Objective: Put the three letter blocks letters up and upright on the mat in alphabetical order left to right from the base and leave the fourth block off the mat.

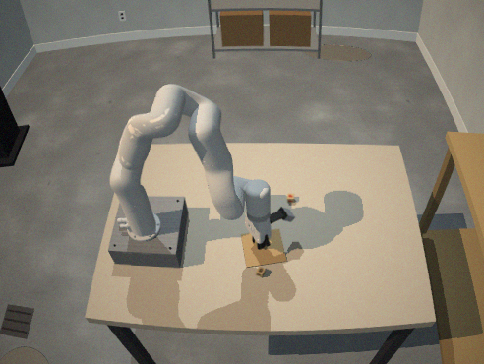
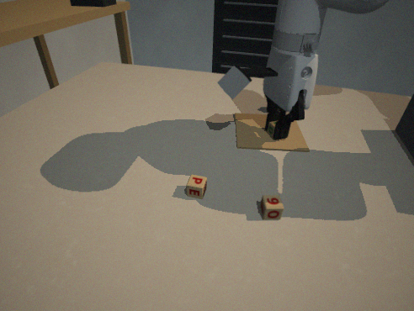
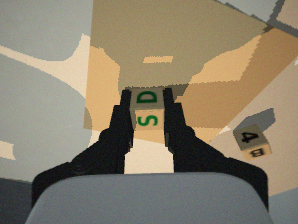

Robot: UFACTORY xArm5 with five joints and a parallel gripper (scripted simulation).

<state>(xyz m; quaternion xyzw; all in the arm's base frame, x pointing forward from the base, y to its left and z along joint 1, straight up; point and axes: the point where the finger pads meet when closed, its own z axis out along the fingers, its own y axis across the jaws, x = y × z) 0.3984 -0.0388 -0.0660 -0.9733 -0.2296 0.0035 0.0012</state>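
Now: hand 1 cm short of the tan mat, 2 cm to the left of it and 2 cm above it. Round my hand: green-marked block: 1 cm below; red-marked block: 2 cm ahead, 21 cm to the left, 1 cm below.
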